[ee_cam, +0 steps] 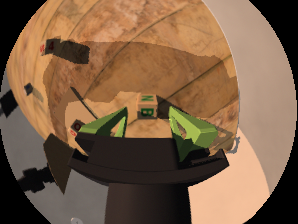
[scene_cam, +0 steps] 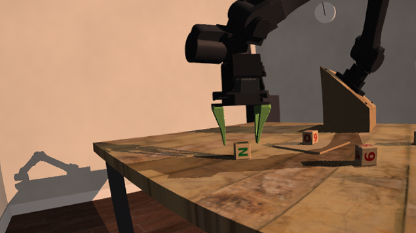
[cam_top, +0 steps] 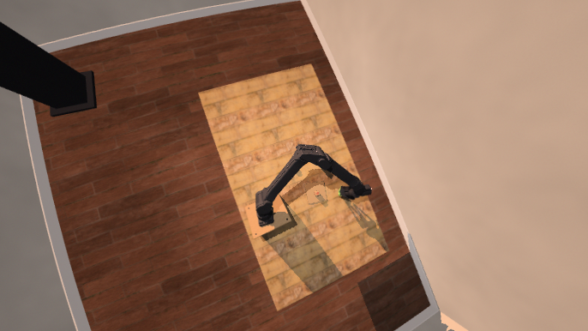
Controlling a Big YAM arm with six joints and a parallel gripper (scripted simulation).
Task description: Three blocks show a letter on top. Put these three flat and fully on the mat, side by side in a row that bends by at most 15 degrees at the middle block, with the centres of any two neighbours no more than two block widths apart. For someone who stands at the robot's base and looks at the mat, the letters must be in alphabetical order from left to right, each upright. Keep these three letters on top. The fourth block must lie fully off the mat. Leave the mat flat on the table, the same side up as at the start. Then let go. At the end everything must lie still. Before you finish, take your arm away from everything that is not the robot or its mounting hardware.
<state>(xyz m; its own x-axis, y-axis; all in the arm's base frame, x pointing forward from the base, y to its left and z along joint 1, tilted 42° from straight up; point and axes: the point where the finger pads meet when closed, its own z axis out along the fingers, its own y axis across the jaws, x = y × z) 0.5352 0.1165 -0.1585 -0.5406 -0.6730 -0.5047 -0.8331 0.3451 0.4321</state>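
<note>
Now: the block 2 cm below my hand. Also, from my hand: thin brown mat: 18 cm behind, 5 cm to the left, 3 cm below.
</note>
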